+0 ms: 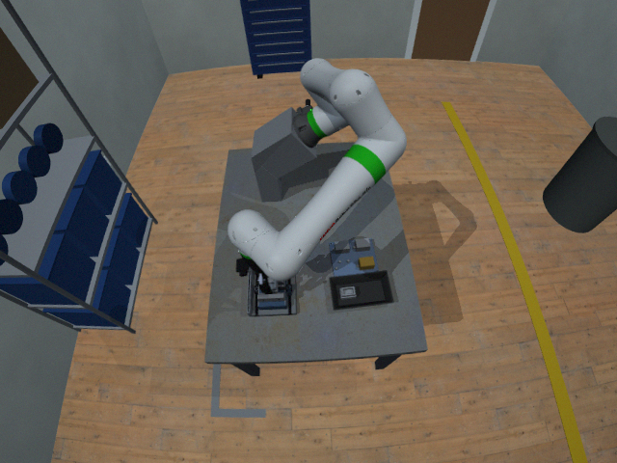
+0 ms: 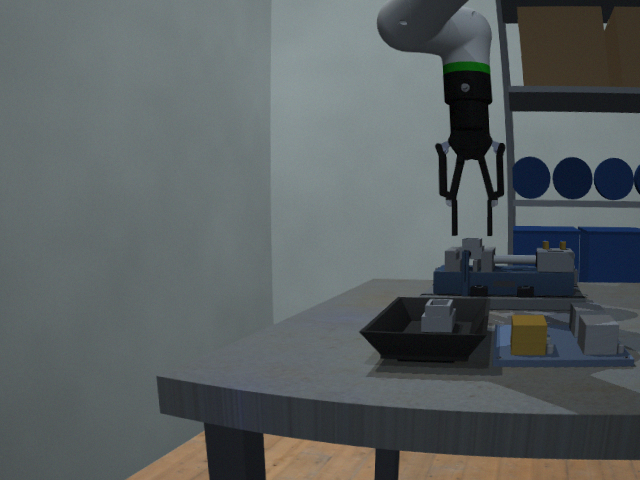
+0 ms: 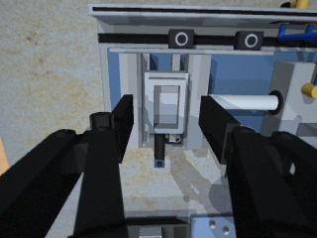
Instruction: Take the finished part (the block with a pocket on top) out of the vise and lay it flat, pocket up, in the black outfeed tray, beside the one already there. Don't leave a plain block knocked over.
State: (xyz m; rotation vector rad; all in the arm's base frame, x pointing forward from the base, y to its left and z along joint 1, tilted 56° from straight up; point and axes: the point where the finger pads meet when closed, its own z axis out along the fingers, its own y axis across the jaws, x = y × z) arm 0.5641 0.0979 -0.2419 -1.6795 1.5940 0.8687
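Now: the pocketed block 50 mm below my hand. The rest, counted from my hand: yellow block 130 mm behind, 390 mm to the left, 120 mm below; blue fixture plate 160 mm behind, 340 mm to the left, 150 mm below.
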